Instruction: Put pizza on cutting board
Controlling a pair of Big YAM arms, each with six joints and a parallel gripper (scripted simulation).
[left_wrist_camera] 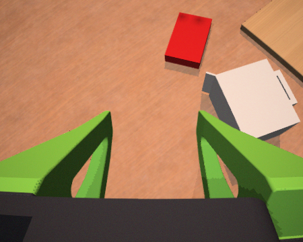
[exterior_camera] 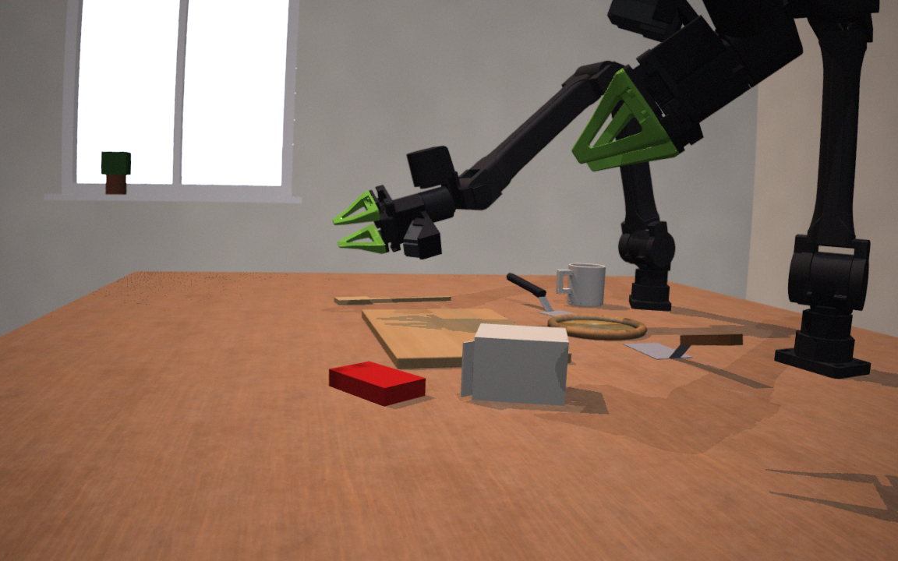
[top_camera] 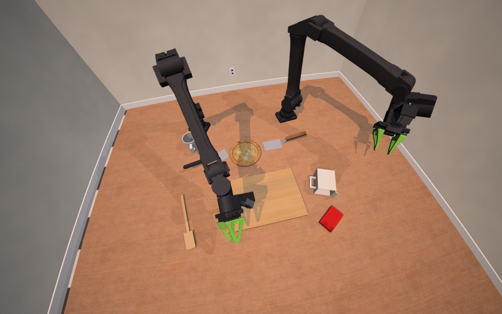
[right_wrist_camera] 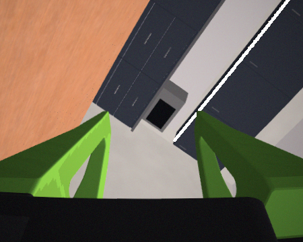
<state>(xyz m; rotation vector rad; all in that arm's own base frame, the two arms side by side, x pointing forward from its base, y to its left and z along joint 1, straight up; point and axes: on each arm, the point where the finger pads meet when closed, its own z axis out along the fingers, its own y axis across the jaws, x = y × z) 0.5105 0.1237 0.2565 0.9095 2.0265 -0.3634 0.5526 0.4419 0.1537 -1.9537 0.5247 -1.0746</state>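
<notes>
Right now my left hand is 280 mm to the left of the brown-handled turner, 270 mm past it and 230 mm above it. Round my left hand: white boxy mug (220 mm below, 170 mm to the right, 10 mm ahead); then pizza (500 mm to the right, 250 mm below, 240 mm behind); then cutting board (450 mm to the right, 250 mm below, 30 mm ahead).
My right gripper is now 400 mm past the black-handled turner, 160 mm to the left of it and 130 mm above it. Also, from my right hand: pizza: 440 mm behind, 150 mm below, 70 mm to the left; wooden spatula: 220 mm to the right, 150 mm below, 90 mm behind; cutting board: 170 mm behind, 150 mm below, 120 mm to the left.
</notes>
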